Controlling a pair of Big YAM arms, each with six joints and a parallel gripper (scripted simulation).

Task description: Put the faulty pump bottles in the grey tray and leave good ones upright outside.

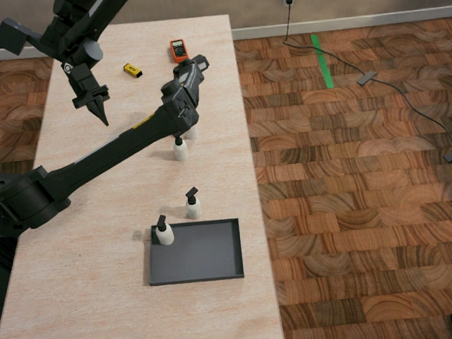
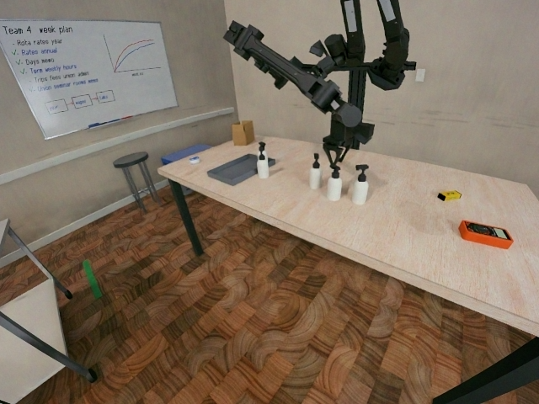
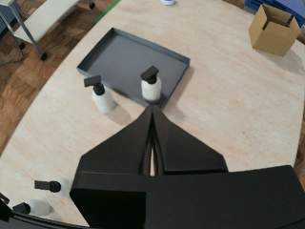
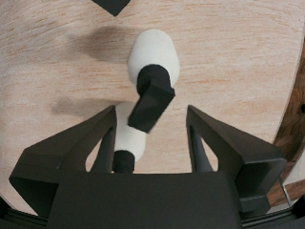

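My right gripper is now 500 mm to the left of the grey tray, 130 mm above it and 30 mm short of it. Round my right hand: orange multimeter 490 mm to the left, 130 mm below, 60 mm behind.
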